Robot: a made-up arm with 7 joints.
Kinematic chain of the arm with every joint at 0, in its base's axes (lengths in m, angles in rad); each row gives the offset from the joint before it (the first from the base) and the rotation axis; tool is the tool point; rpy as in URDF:
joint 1: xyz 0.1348 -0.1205 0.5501 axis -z
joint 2: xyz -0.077 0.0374 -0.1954 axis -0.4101 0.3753 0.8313
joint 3: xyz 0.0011 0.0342 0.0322 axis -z
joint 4: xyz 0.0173 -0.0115 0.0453 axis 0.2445 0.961 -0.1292
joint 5: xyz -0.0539 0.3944 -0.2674 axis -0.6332 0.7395 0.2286
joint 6: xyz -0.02 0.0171 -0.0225 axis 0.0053 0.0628 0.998
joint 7: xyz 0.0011 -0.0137 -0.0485 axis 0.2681 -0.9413 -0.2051
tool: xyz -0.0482 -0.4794 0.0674 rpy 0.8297 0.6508 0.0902
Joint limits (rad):
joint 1: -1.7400..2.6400
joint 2: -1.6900..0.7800
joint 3: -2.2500..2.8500
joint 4: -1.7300..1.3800
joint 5: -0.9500..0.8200
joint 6: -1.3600..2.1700
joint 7: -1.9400..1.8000
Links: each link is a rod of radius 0.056 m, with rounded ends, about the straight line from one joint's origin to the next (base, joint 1, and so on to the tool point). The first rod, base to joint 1, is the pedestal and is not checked.
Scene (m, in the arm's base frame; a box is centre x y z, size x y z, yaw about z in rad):
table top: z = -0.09
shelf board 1: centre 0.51 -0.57 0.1 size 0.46 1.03 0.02 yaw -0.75
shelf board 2: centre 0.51 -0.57 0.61 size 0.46 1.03 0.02 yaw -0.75
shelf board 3: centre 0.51 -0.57 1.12 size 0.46 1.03 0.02 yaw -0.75
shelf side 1: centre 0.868 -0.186 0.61 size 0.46 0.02 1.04 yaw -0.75
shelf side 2: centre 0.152 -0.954 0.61 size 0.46 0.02 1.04 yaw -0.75
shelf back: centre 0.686 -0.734 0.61 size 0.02 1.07 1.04 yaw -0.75
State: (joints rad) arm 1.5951 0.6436 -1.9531 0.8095 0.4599 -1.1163 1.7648
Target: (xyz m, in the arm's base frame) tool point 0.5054 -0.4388 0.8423
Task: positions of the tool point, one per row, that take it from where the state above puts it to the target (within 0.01 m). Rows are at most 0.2 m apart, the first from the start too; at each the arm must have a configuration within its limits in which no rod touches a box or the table.
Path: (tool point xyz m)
1: -0.1442 -0.5403 0.6382
2: 0.0213 -0.6113 0.6910
3: 0.2017 -0.6168 0.7428
4: 0.3712 -0.5561 0.7933
5: 0.5054 -0.4388 0.8423

